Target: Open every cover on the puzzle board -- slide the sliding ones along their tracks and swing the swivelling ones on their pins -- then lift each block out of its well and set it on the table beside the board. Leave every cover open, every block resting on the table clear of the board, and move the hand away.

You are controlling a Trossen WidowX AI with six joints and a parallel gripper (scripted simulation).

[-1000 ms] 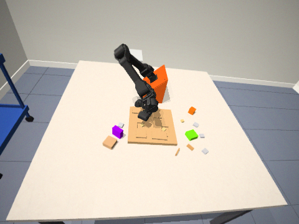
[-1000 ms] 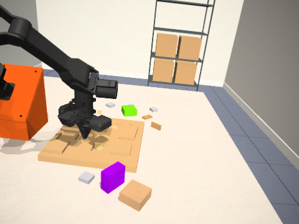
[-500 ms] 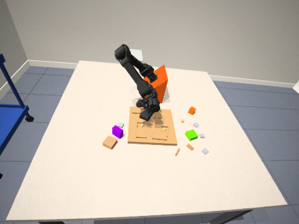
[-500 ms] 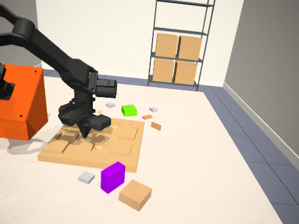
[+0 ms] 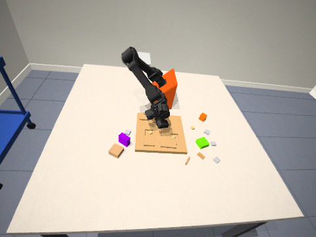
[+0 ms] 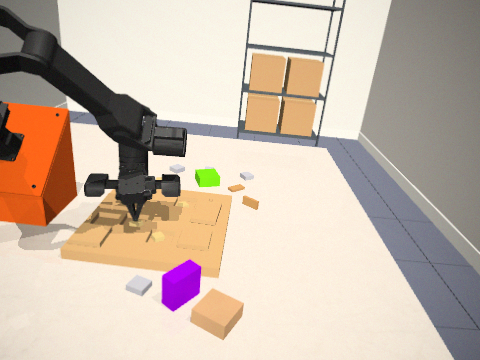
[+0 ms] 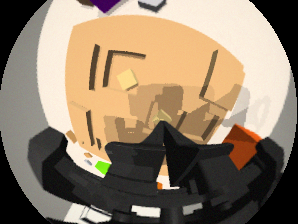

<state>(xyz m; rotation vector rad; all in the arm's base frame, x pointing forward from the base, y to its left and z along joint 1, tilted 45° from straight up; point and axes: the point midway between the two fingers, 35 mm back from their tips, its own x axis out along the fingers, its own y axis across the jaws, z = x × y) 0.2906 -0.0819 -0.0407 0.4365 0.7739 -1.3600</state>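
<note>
The tan puzzle board is 40 mm ahead of my gripper tip. The rest, counted from my gripper tip: green block 270 mm to the left, 120 mm ahead, 10 mm below; grey piece 180 mm to the right, 60 mm ahead, 10 mm below; purple block 190 mm to the right, 140 mm ahead, 10 mm above.
</note>
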